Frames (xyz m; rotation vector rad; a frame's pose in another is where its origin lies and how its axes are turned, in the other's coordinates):
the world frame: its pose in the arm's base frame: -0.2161 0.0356 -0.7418 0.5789 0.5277 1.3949
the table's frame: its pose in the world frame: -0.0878 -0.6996 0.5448 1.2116 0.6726 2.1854
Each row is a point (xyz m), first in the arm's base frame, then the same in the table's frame.
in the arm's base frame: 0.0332 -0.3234 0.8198
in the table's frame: 1.6093 -0.5068 0.4078
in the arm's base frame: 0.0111 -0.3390 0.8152
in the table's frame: 1.6154 -0.5228 0.3864
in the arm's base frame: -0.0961 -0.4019 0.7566
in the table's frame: 1.6070 -0.6050 0.2766
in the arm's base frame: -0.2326 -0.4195 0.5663
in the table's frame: 1.4667 -0.7316 0.1372
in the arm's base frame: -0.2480 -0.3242 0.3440
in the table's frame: 1.2305 -0.7802 0.1125
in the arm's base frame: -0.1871 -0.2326 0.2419
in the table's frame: 1.0909 -0.7535 0.1606
